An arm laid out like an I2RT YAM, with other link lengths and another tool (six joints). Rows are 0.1 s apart.
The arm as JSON. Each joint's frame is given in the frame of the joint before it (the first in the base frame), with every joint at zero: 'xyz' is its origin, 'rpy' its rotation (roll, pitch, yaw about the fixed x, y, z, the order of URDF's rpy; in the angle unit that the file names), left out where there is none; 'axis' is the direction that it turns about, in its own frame. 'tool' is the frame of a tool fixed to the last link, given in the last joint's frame.
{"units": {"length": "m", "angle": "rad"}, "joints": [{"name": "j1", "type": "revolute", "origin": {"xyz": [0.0, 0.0, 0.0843]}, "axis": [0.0, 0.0, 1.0]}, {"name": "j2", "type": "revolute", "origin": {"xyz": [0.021, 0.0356, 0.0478], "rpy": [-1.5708, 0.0, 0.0]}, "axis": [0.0, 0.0, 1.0]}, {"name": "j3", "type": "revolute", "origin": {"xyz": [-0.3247, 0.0, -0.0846], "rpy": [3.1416, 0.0, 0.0]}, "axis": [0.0, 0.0, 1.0]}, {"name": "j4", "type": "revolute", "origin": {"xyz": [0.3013, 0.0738, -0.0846]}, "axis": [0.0, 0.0, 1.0]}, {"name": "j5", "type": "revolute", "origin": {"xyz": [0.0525, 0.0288, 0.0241], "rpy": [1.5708, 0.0, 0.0]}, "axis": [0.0, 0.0, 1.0]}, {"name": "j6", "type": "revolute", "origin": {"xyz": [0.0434, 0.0, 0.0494], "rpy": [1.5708, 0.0, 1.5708]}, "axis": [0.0, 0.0, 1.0]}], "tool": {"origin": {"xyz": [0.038, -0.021, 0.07], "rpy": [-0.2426, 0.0, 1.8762]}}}
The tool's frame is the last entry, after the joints.
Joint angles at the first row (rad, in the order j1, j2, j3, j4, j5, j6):
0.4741, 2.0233, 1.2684, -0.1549, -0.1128, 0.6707
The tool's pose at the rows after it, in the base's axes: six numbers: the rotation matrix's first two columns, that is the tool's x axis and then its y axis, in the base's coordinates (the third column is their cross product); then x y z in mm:
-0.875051, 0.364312, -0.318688, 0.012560, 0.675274, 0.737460, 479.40, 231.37, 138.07
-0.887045, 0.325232, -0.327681, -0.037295, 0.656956, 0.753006, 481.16, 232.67, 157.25
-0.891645, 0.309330, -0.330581, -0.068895, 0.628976, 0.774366, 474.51, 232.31, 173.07
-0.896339, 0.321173, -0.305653, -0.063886, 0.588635, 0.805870, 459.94, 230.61, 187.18
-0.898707, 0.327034, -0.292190, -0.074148, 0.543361, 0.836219, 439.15, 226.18, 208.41
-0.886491, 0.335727, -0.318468, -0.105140, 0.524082, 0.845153, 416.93, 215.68, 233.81
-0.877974, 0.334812, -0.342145, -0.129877, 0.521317, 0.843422, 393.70, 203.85, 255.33
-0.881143, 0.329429, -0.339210, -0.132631, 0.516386, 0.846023, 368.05, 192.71, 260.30
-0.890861, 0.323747, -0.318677, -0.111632, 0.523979, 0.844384, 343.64, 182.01, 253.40
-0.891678, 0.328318, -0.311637, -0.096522, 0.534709, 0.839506, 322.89, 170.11, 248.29
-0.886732, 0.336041, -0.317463, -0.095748, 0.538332, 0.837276, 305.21, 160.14, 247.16
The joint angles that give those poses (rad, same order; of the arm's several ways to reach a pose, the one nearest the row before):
0.4648, 2.0203, 1.3114, -0.1717, -0.2037, 0.5174
0.4541, 1.9912, 1.3284, -0.1994, -0.2544, 0.4756
0.4495, 1.9452, 1.3086, -0.1994, -0.2959, 0.4648
0.4494, 1.8839, 1.2687, -0.1979, -0.3358, 0.4968
0.4495, 1.7919, 1.2120, -0.1964, -0.3773, 0.5230
0.4494, 1.6815, 1.1506, -0.1994, -0.3789, 0.5277
0.4495, 1.5772, 1.1015, -0.2315, -0.3743, 0.5185
0.4495, 1.4866, 1.0310, -0.2516, -0.3834, 0.5170
0.4510, 1.4160, 0.9574, -0.2760, -0.3866, 0.5185
0.4495, 1.3470, 0.8914, -0.2945, -0.3774, 0.5200
0.4495, 1.2780, 0.8362, -0.3037, -0.3666, 0.5231

